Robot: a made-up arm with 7 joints. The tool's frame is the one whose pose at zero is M. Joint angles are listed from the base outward.
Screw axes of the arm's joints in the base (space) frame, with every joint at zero. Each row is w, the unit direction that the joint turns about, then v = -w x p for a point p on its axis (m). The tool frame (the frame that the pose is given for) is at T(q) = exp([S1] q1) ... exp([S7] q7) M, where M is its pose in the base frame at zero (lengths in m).
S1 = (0, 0, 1, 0, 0, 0)
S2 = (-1, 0, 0, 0, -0.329, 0.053)
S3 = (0, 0, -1, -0.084, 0.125, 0)
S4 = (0, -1, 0, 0.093, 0, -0.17)
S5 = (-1, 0, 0, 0, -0.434, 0.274)
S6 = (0, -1, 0, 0.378, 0, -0.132)
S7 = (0, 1, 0, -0.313, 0, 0.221)
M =
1 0 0 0.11
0 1 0 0.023
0 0 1 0.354
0 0 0 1
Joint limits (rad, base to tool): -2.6..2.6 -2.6..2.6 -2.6..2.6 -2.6..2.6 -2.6..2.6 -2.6..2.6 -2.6..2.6
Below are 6 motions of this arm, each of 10 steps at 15 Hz.
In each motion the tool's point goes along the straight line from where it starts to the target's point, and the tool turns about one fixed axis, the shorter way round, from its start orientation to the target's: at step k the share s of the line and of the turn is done. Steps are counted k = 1, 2, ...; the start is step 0. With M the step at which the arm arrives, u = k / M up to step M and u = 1 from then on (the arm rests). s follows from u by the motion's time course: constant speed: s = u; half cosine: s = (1 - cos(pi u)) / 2; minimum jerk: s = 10 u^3 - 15 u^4 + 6 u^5.
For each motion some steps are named. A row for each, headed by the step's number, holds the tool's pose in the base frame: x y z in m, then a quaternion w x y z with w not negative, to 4 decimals.
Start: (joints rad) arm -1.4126 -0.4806 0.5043 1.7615 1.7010 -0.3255 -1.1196
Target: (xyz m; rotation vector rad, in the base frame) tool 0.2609 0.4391 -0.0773 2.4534 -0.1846 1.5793
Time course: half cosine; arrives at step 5
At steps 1, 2, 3, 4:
1: 0.4547 0.4198 0.0762 0.0965 0.8008 -0.2153 0.5505
2: 0.4012 0.4251 0.0338 0.1002 0.8121 -0.1735 0.5481
3: 0.3349 0.4317 -0.0187 0.1044 0.8238 -0.1214 0.5437
4: 0.2814 0.4371 -0.0611 0.1076 0.8316 -0.0790 0.5390

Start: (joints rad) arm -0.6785 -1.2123 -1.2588 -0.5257 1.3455 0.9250 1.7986
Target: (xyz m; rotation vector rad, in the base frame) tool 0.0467 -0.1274 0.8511 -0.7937 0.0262 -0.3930
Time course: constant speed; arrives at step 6
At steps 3, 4, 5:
3: 0.0215 -0.0906 0.8501 0.9191 -0.3717 0.0094 -0.1303
4: 0.0299 -0.1029 0.8504 0.9143 -0.3760 0.0105 -0.1503
5: 0.0383 -0.1151 0.8508 0.9091 -0.3801 0.0116 -0.1703

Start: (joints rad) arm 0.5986 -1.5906 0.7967 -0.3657 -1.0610 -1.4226 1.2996
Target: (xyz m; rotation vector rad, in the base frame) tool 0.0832 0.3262 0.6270 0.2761 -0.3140 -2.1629
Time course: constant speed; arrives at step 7
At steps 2, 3, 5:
2: 0.1164 0.3724 0.4903 0.4705 -0.2768 -0.2905 -0.7859
3: 0.1097 0.3632 0.5177 0.4740 -0.2009 -0.2613 -0.8165
5: 0.0965 0.3447 0.5723 0.4702 -0.0453 -0.1972 -0.8590

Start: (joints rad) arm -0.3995 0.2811 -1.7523 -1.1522 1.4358 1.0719 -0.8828
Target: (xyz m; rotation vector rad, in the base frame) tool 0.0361 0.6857 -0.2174 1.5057 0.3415 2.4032
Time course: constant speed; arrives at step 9
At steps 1, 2, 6, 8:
1: 0.2093 0.5897 0.0641 0.1622 0.2460 -0.0803 0.9522
2: 0.1876 0.6017 0.0289 0.1608 0.2830 -0.0556 0.9439
6: 0.1010 0.6497 -0.1118 0.1520 0.4245 0.0443 0.8915
8: 0.0577 0.6737 -0.1822 0.1457 0.4904 0.0938 0.8541

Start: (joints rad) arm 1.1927 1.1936 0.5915 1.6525 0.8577 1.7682 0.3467
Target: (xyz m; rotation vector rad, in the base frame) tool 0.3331 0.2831 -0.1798 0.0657 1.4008 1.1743
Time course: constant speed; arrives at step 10
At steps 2, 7, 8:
2: 0.1058 -0.1759 -0.0626 0.5497 0.0833 0.8309 0.0196
7: 0.2479 0.1110 -0.1358 0.6089 0.0510 0.7169 0.3357
8: 0.2763 0.1684 -0.1505 0.6122 0.0437 0.6834 0.3953

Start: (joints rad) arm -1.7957 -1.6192 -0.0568 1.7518 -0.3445 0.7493 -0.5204
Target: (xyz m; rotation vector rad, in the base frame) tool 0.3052 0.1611 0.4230 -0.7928 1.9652 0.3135
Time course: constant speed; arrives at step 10
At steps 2, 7, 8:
2: 0.2956 -0.0583 0.3789 0.6059 0.2972 0.6660 0.3177
7: 0.3016 0.0788 0.4065 0.5583 -0.0939 0.7966 0.2121
8: 0.3028 0.1063 0.4120 0.5358 -0.1723 0.8055 0.1855

